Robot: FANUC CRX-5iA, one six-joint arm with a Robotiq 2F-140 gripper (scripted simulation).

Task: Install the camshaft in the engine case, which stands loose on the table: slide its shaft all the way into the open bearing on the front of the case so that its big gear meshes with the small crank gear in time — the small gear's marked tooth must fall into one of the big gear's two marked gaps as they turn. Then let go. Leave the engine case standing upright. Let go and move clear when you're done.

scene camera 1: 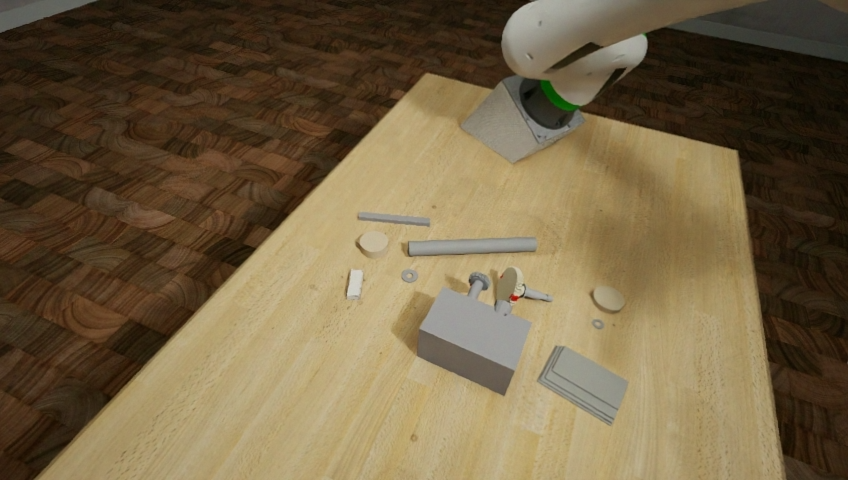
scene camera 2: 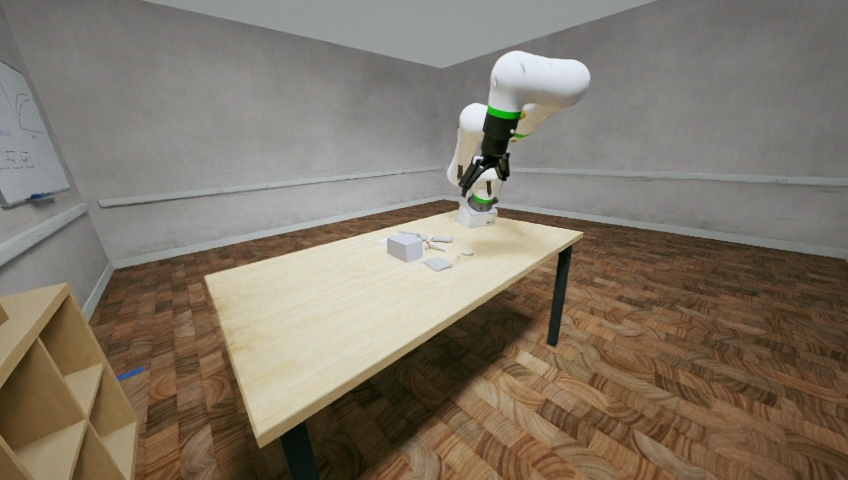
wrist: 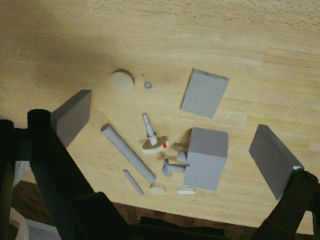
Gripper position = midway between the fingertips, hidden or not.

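Scene camera 1 shows a grey engine case [scene camera 1: 481, 343] and a grey plate [scene camera 1: 595, 389], along with a camshaft [scene camera 1: 510, 287] and a tan disc [scene camera 1: 609, 300]. In scene camera 2 the gripper [scene camera 2: 479, 200] is visible, and so is the grey engine case [scene camera 2: 403, 247]. The wrist view shows the grey engine case [wrist: 207, 154], the grey plate [wrist: 205, 90] and the gripper [wrist: 173, 122].
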